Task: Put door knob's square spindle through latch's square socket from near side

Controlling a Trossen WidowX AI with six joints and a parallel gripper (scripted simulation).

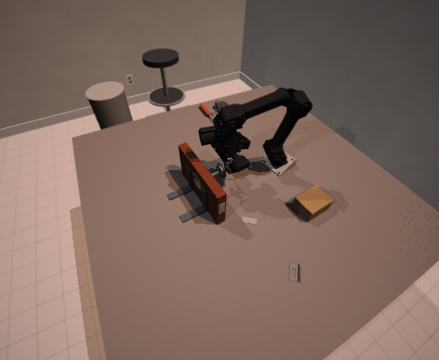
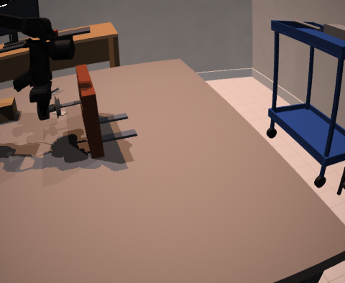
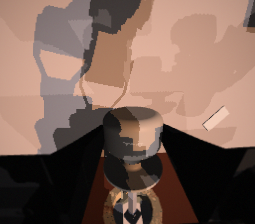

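Right now my hand is 30 mm short of the door knob, 30 mm above it and 10 mm to the right of it. Round my hand: cardboard box: 270 mm behind, 230 mm to the left, 100 mm below; then small white plate: 200 mm to the left, 130 mm below, 10 mm behind; then red-brown wooden door block: 130 mm ahead, 40 mm below, 30 mm to the left.
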